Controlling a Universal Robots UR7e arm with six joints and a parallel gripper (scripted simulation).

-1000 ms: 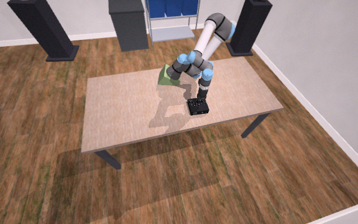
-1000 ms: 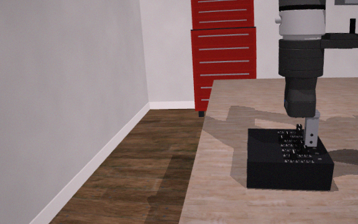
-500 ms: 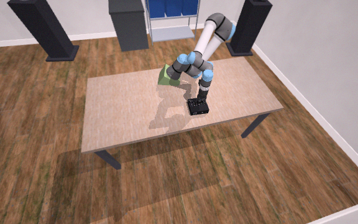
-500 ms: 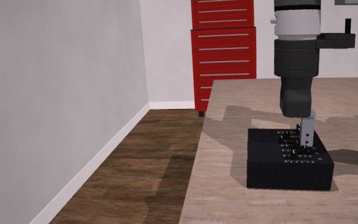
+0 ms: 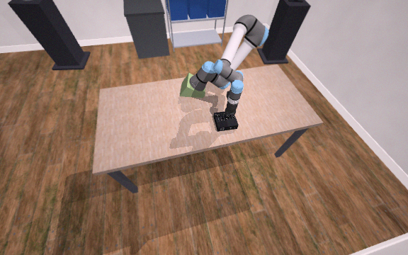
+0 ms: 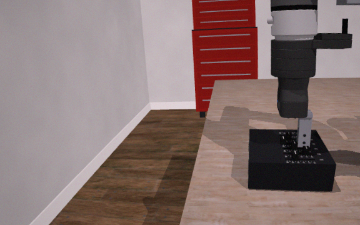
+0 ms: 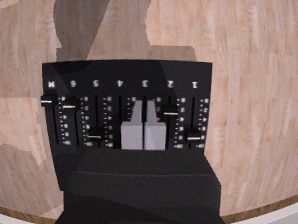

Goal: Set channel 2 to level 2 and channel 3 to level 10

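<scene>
My hand is 2 cm to the right of the channel 2 fader and 1 cm above it. From my hand the other things lie so: channel 1 fader 2 cm ahead, 5 cm to the left, 1 cm below; then channel 3 cap 2 cm ahead, 1 cm below.
</scene>
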